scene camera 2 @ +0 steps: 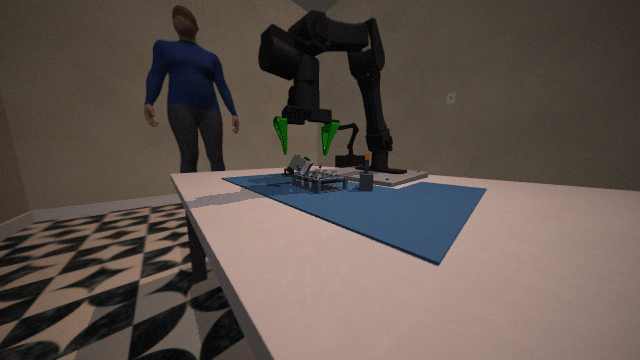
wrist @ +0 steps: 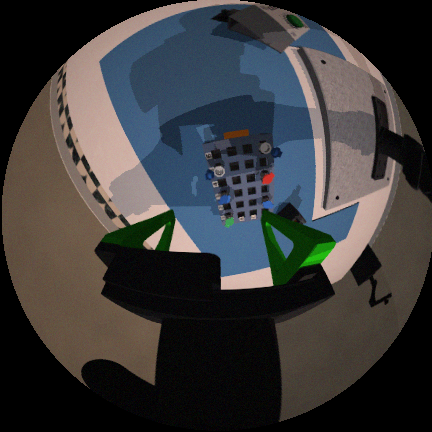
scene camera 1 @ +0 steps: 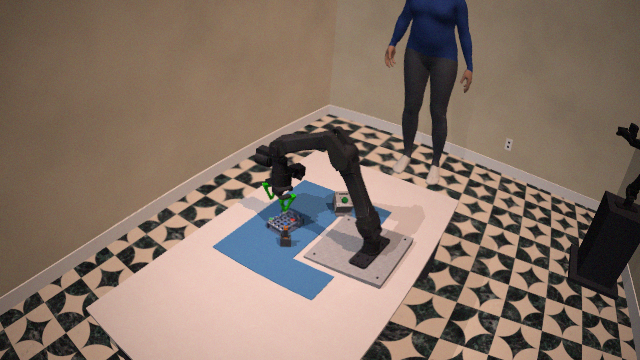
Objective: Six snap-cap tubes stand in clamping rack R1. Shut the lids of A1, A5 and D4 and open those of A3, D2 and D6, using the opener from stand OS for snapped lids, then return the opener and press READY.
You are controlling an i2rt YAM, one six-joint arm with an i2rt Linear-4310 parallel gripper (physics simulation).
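Places are measured from the arm's base along level axes (x ahead, y left, z up), in centimetres.
Where they show: gripper, fingertip midpoint: point(scene camera 2: 306, 155) point(wrist: 217, 214) point(scene camera 1: 278, 205); arm's base at its link origin: point(scene camera 2: 378, 170) point(wrist: 380, 139) point(scene camera 1: 370, 252).
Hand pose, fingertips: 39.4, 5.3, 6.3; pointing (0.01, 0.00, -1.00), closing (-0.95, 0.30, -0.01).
Note:
Things, the pixels of their top centre, and the offset from my fingertips, as dx, dy, dz. "*": a spot on its surface instead. Level surfaces: height alone.
- clamping rack R1 at its top centre: point(wrist: 246, 191) point(scene camera 2: 316, 164) point(scene camera 1: 285, 213) -3.6, -0.5, -2.4
- red lid at its top centre: point(wrist: 267, 178) -6.7, -0.8, -4.0
- green lid at its top centre: point(wrist: 229, 222) -0.4, +4.5, -3.7
- orange-topped opener at its top centre: point(scene camera 2: 367, 154) point(scene camera 1: 285, 226) -11.2, +9.1, +0.3
- READY button at a spot on its surface: point(scene camera 1: 345, 200) * -16.6, -22.6, -1.4
- blue mat at its surface level: dz -8.2
My gripper point(scene camera 1: 279, 204) point(scene camera 2: 305, 154) point(wrist: 217, 214) is open and empty, above clamping rack R1 point(scene camera 1: 276, 230) point(scene camera 2: 318, 187) point(wrist: 256, 142). In the wrist view, two tubes show round clear mouths, with dark blue lids point(wrist: 277, 152) point(wrist: 209, 175) swung out past the rack's sides. A red lid point(wrist: 268, 178), two lighter blue lids point(wrist: 225, 199) point(wrist: 268, 205) and a green lid point(wrist: 229, 222) also show; I cannot tell whether each is shut. The orange-topped opener point(scene camera 1: 285, 229) point(scene camera 2: 367, 157) stands upright in stand OS point(scene camera 1: 285, 241) point(scene camera 2: 366, 182) point(wrist: 291, 214). The READY button point(scene camera 1: 345, 200) point(wrist: 295, 20) is green.
The button's grey box point(scene camera 1: 342, 207) point(scene camera 2: 300, 164) point(wrist: 265, 30) stands beyond the rack on the blue mat point(scene camera 1: 240, 240) point(scene camera 2: 415, 215) point(wrist: 125, 75). The arm's grey base plate point(scene camera 1: 330, 255) point(scene camera 2: 412, 177) point(wrist: 345, 165) lies beside the mat. A person point(scene camera 1: 432, 35) point(scene camera 2: 192, 80) stands behind the table.

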